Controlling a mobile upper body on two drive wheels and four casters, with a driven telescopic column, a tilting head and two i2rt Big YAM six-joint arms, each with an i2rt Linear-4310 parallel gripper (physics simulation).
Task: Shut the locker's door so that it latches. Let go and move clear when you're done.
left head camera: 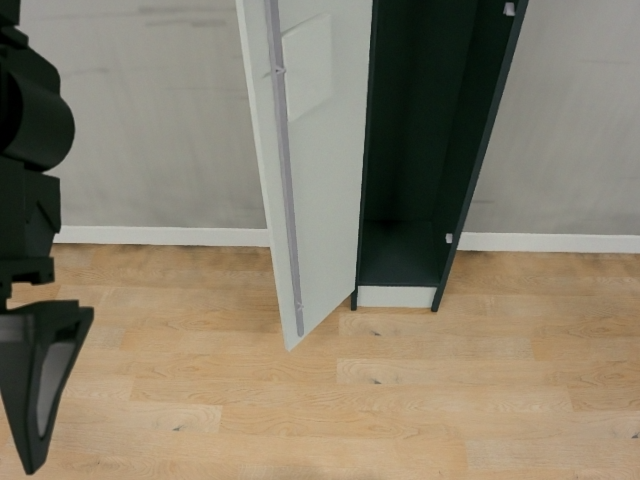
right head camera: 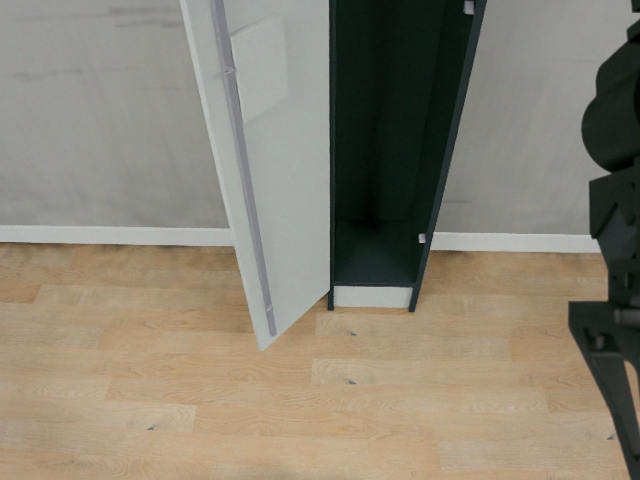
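Places are measured from the left arm's base along level axes (x back, y right, z up), in metres.
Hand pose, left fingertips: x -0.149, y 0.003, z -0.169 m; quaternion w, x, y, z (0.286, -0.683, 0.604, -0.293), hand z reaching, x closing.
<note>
Each offset is from my left fingertips to the centre of the thing. "pt": to the spot under its first point. Level surfaces: height alone.
The locker @[pt dy +0.538, dx -0.963, dz -0.522 m] (left head camera: 471,129) (right head camera: 439,129) is tall and dark green, with its interior exposed. Its pale grey door @[pt dy +0.170, dx -0.761, dz -0.515 m] (left head camera: 325,180) (right head camera: 289,180) stands wide open, swung out from the locker's left side. A lilac rod @[pt dy +0.099, dx -0.662, dz -0.497 m] (left head camera: 290,206) (right head camera: 251,206) runs down the door's inner face. A small pale catch @[pt dy +0.526, dx -0.883, dz -0.853 m] (left head camera: 448,238) (right head camera: 421,238) sits low on the locker's right wall. My left gripper (left head camera: 36,408) is open at the left edge of the left head view, apart from the door. My right gripper (right head camera: 620,397) is open at the right edge of the right head view, right of the locker. Both grippers are partly cut off.
A grey wall (left head camera: 155,129) (right head camera: 537,129) with a white skirting board (left head camera: 165,235) (right head camera: 113,235) stands behind the locker. The wooden floor @[dz -1.240 m] (left head camera: 310,413) (right head camera: 284,413) extends in front. The upper parts of the locker and door are out of view.
</note>
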